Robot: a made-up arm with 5 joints.
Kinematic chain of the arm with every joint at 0, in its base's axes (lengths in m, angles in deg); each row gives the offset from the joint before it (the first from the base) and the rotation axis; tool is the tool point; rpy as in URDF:
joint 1: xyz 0 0 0.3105 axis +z
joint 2: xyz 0 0 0 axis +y
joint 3: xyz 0.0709 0 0.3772 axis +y
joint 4: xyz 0.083 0 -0.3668 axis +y
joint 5: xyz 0.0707 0 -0.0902 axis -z
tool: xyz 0 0 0 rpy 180 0 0
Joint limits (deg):
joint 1: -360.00..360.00
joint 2: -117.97..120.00
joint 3: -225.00..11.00
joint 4: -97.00..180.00
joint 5: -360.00..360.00
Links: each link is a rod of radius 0.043 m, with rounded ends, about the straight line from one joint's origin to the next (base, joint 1, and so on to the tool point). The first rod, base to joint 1, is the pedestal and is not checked.
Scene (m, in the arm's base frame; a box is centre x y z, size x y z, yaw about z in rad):
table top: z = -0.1
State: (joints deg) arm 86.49 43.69 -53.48 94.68 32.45
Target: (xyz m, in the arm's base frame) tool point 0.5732 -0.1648 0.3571
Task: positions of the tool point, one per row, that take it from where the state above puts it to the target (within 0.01 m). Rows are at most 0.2 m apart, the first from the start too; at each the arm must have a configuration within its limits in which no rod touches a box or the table.
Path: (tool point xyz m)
1: 0.1285 0.3917 0.1292
2: 0.2441 0.3787 0.1552
3: 0.3584 0.3290 0.1863
4: 0.4594 0.2432 0.2224
5: 0.5349 0.1260 0.2632
6: 0.5751 -0.0140 0.3083
7: 0.5732 -0.1648 0.3571

